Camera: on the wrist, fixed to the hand. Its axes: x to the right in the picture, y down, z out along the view.
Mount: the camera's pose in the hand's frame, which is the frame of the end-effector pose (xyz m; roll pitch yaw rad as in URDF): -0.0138 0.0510 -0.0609 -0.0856 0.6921 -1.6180
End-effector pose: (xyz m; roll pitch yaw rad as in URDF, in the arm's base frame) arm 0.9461 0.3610 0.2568 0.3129 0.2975 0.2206
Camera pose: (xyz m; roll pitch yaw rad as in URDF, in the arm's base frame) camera 0.9064 0.4210 0.2205 -0.6172 0.9210 -1.8352
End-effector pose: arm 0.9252 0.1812 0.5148 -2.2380 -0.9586 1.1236
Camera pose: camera 0.9942 0.1415 0.5021 1.4979 -0.5756 -1.9877
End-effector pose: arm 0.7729 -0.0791 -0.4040 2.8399 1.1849 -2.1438
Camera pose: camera 0.7132 -0.1152 -0.3636 -1.9876 -0.1779 -0.9248
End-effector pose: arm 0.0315 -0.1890 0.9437 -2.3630 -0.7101 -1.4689
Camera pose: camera -0.0487 -0.1817 0.9404 1.6259 -0.8188 1.5268
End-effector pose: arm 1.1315 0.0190 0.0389 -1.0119 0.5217 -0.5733
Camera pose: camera 1.0765 0.0252 -0.0197 -0.5907 -0.2943 -2.0133
